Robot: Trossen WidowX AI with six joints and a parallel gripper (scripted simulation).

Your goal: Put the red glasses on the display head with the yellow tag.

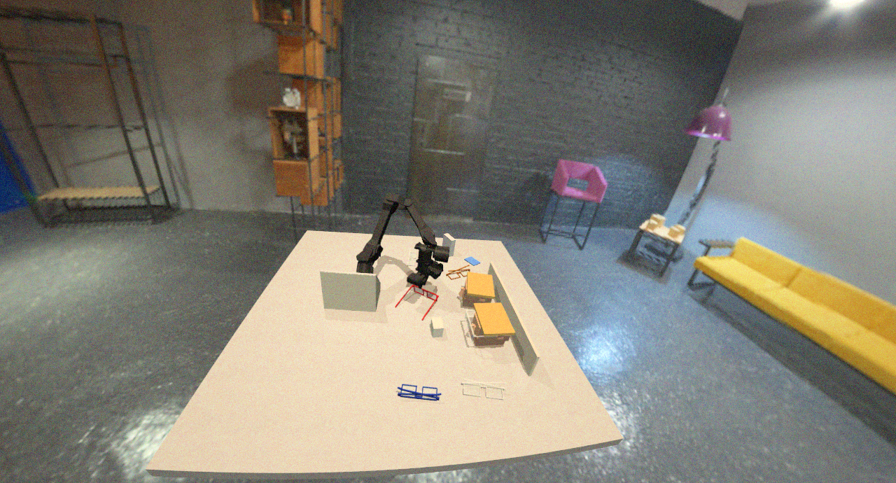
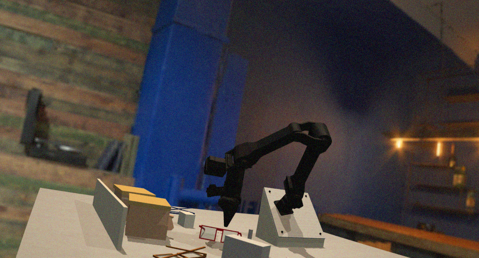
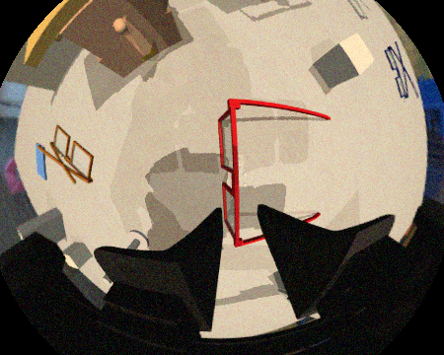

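The red glasses is 6 cm to the right of my gripper tip, 5 cm behind it and 4 cm below it. The rest, counted from my gripper tip: long grey wall (35 cm ahead, 19 cm to the right); blue tag (36 cm ahead, 28 cm to the left, 5 cm below).
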